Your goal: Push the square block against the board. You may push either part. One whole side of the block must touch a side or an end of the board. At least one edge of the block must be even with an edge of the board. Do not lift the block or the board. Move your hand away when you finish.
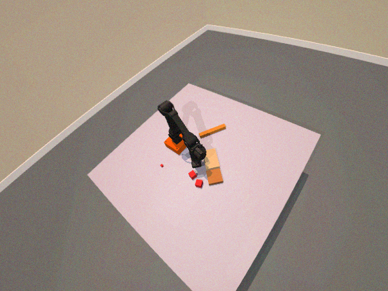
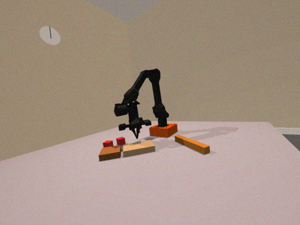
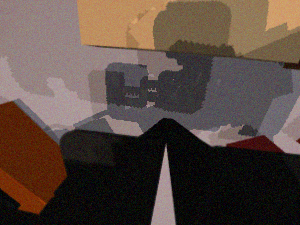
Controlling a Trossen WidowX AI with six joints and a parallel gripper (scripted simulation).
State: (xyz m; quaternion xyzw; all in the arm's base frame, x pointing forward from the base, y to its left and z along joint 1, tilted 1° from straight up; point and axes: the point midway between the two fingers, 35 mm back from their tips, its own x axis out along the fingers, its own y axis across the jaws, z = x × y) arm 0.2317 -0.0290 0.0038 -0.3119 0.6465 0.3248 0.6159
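My gripper tip is now 80 mm to the right of the tan board, 70 mm short of it and 20 mm above it. Round my gripper tip: tiny red cube: 190 mm to the right, 180 mm behind, 20 mm below; then long orange bar: 280 mm to the left, 100 mm behind, 20 mm below; then orange-brown square block: 180 mm ahead, 20 mm below, 10 mm to the right.
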